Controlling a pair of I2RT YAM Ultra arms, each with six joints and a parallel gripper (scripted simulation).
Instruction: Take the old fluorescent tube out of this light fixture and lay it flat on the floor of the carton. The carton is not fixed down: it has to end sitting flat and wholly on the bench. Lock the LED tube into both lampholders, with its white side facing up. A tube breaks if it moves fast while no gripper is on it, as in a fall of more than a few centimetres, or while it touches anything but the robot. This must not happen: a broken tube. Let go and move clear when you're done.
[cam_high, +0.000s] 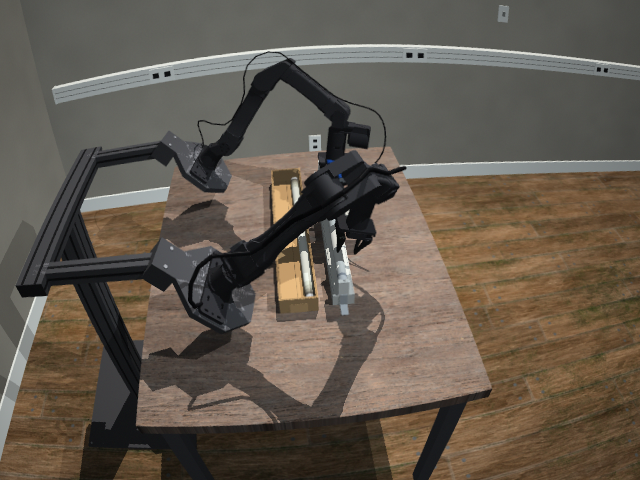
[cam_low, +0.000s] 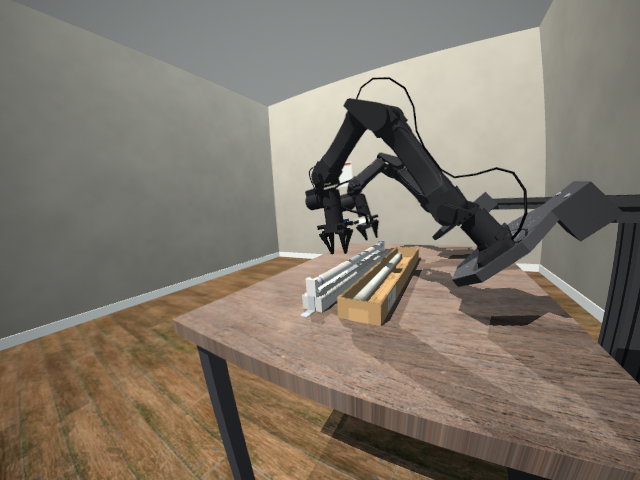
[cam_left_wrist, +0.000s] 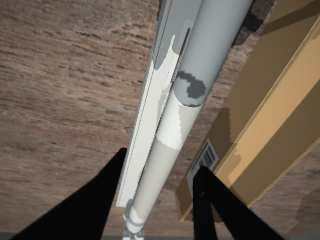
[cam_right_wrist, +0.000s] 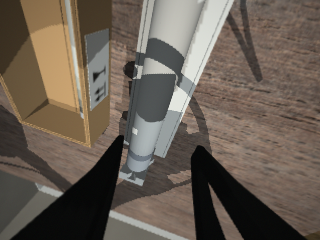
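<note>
Now: the LED tube 11 cm to the right of my left hand, 5 cm below it and 3 cm behind it. Also, from my left hand: old fluorescent tube 13 cm behind, 10 cm to the right, 10 cm below; then light fixture 11 cm to the right, 6 cm below, 3 cm behind; then carton 16 cm behind, 10 cm to the right, 9 cm below.
</note>
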